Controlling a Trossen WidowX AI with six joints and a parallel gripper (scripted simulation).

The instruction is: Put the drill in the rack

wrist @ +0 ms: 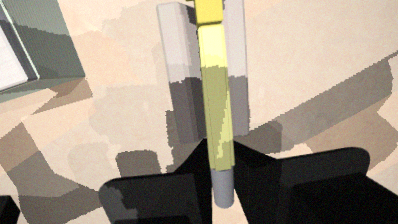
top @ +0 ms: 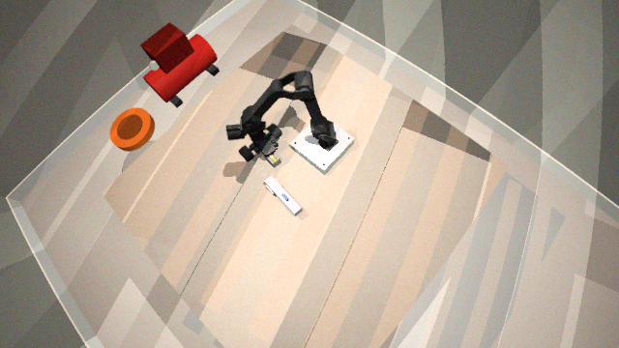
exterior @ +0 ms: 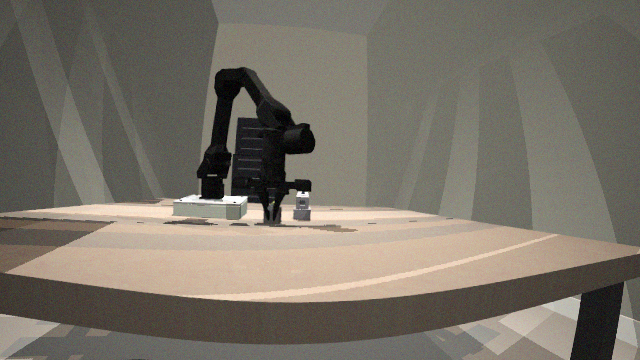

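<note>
Now: the drill 40 mm to the left of my gripper tip and 30 mm above it. The rest, counted from my gripper tip: key: 240 mm to the left, 80 mm ahead, 40 mm above; rack: 50 mm to the left, 10 mm above.
</note>
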